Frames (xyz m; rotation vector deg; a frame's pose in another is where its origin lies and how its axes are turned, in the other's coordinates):
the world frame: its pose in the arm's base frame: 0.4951 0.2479 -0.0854 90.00 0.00 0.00
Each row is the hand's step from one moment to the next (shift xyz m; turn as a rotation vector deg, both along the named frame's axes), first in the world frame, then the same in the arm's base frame.
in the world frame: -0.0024 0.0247 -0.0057 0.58 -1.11 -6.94
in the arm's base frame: -0.0024 0.0057 0.0247 0.58 6.94 -1.11
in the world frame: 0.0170 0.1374 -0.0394 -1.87 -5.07 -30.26
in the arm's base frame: 0.0170 0.0394 0.1374 -1.87 30.26 -5.07
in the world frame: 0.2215 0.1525 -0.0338 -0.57 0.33 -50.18
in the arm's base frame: 0.2215 0.0338 0.1525 -0.57 50.18 0.33
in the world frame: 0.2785 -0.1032 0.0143 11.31 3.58 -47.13
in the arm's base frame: 0.2785 -0.0143 -0.1032 11.31 47.13 3.58
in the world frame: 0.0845 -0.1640 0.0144 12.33 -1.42 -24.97
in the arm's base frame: 0.0845 -0.0144 -0.1640 12.33 24.97 -1.42
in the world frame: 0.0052 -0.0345 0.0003 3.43 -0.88 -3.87
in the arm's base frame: 0.0052 -0.0003 -0.0345 3.43 3.87 -0.88
